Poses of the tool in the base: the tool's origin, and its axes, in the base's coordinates. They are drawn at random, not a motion.
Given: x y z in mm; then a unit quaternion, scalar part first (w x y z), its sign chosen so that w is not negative.
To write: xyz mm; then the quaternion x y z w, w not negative. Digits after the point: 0 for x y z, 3 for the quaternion.
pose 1, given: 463 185 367 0.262 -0.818 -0.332 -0.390
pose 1, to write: 463 185 367 -0.818 -0.332 -0.390 0.262
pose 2, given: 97 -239 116 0.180 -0.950 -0.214 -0.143
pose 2, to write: 97 -239 116 -0.950 -0.214 -0.143 0.180
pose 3, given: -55 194 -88 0.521 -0.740 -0.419 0.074
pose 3, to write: -55 194 -88 -0.740 -0.419 0.074 0.521
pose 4, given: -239 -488 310 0.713 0.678 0.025 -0.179
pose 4, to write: -239 -488 310 0.678 0.025 -0.179 0.713
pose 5, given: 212 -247 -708 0.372 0.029 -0.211 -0.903
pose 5, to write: 212 -247 -708 0.029 -0.211 -0.903 0.372
